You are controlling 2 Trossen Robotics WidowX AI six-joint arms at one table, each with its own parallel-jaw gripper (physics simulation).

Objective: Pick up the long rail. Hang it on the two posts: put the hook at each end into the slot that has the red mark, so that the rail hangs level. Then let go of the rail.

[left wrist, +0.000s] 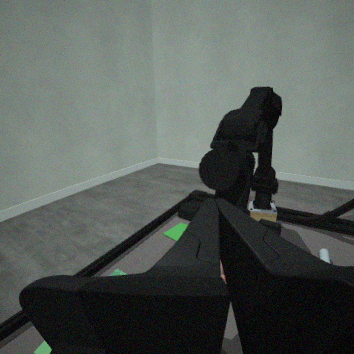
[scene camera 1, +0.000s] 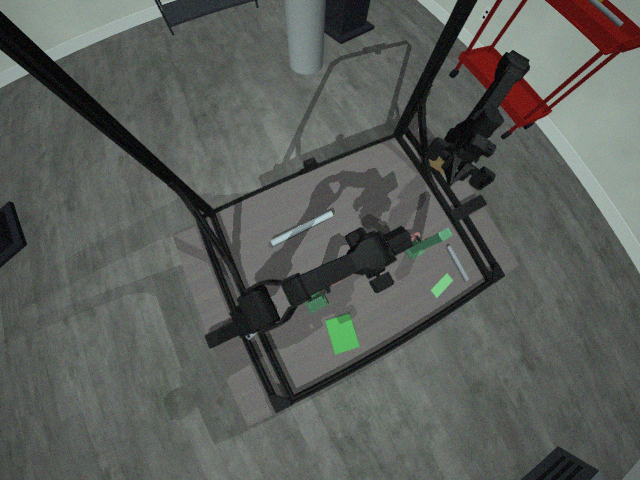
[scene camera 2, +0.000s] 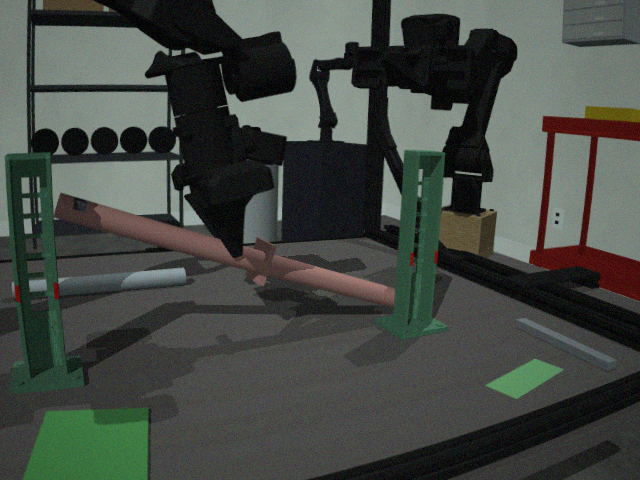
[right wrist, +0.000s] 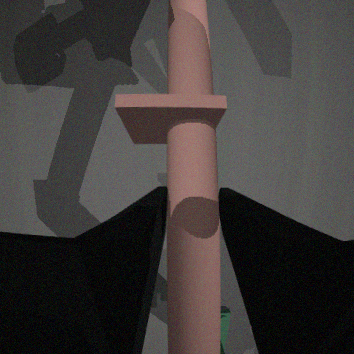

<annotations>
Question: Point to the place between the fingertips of the right gripper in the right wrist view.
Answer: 192, 195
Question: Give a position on a pale grey piece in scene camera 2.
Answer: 177, 276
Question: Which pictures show the left gripper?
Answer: The left wrist view, scene camera 1 and scene camera 2 only.
</annotations>
